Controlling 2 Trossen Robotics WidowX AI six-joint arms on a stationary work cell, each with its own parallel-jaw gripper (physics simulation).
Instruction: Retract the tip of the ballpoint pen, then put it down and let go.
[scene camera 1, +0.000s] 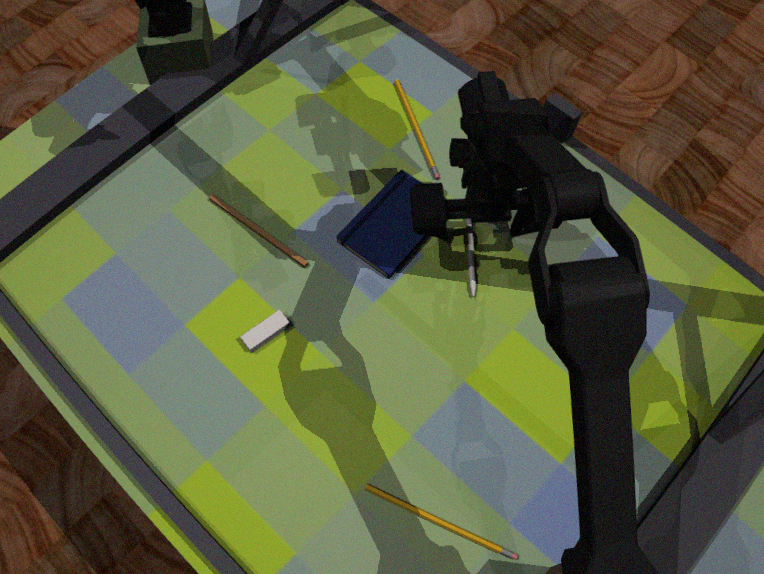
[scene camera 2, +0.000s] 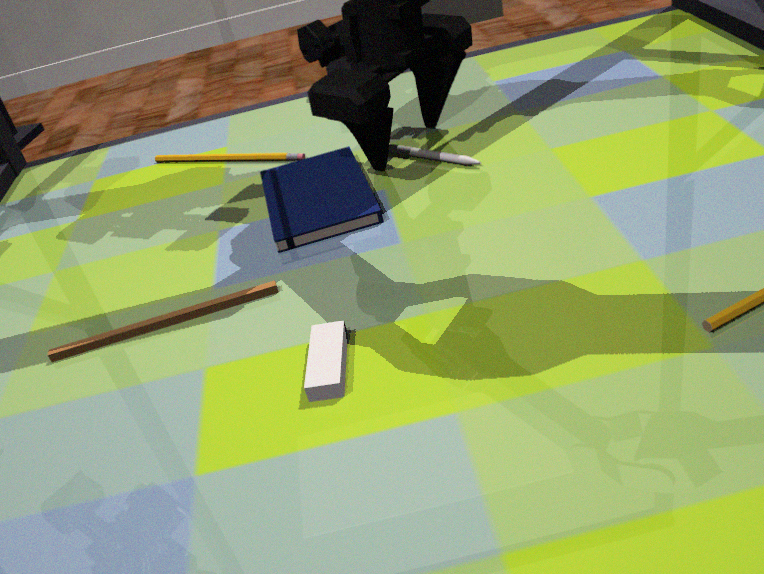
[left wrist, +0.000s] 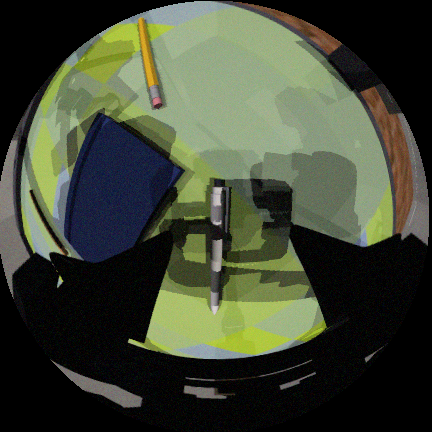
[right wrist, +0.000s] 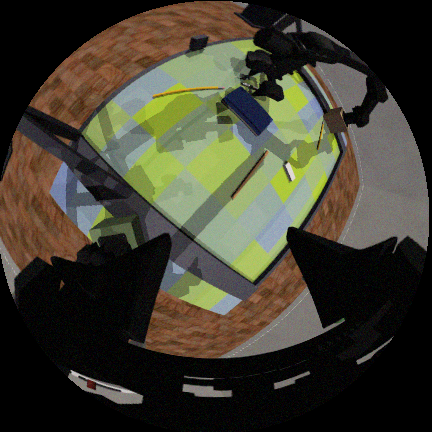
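Pixels of known places: left gripper, fingertip midpoint: (scene camera 1: 478, 235) (scene camera 2: 406, 147) (left wrist: 233, 233) (right wrist: 250, 84); right gripper, fingertip midpoint: (scene camera 1: 189, 11) (right wrist: 230, 236); left arm's base, origin of the base link: (right wrist: 344, 118); right arm's base, origin of the base link: (scene camera 1: 170, 20) (right wrist: 115, 250).
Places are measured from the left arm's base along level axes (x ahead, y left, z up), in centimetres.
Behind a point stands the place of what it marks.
The white ballpoint pen (scene camera 1: 472, 271) @(x 34.8, y -28.3, z -9.6 cm) (scene camera 2: 437, 154) @(x 35.6, y -28.9, z -9.7 cm) (left wrist: 216, 252) @(x 37.9, y -32.0, z -9.6 cm) lies flat on the mat, crossed by shadows. In the left wrist view its black button and clip are at the upper end and its pointed end is toward the bottom; whether the tip is out is too small to tell. My left gripper (scene camera 2: 405, 146) @(x 37.7, y -33.5, z -10.4 cm) (left wrist: 233, 233) @(x 37.7, y -33.5, z -10.4 cm) is open and empty, pointing down low over the pen, with one finger on each side of it. In scene camera 1 the arm hides the pen's button end. My right gripper (right wrist: 230, 236) @(x 76.4, y -22.8, z 13.6 cm) is open and empty, away from the pen.
A dark blue notebook (scene camera 1: 386, 228) @(x 47.3, y -25.7, z -9.2 cm) (scene camera 2: 321, 197) @(x 46.9, y -25.6, z -9.2 cm) (left wrist: 115, 185) @(x 46.2, y -31.1, z -9.2 cm) lies close beside the left gripper. A yellow pencil (scene camera 1: 416, 129) @(x 55.2, y -41.6, z -9.8 cm) (left wrist: 148, 55) @(x 52.6, y -40.4, z -9.8 cm) lies beyond it. A brown stick (scene camera 1: 256, 229) @(x 60.5, y -14.4, z -9.7 cm) (scene camera 2: 163, 320) @(x 60.5, y -14.2, z -9.8 cm), a white eraser (scene camera 1: 264, 330) @(x 49.1, y -4.6, z -9.2 cm) (scene camera 2: 326, 357) @(x 49.1, y -4.2, z -9.2 cm) and another pencil (scene camera 1: 441, 521) @(x 17.8, y -1.0, z -9.7 cm) lie farther off.
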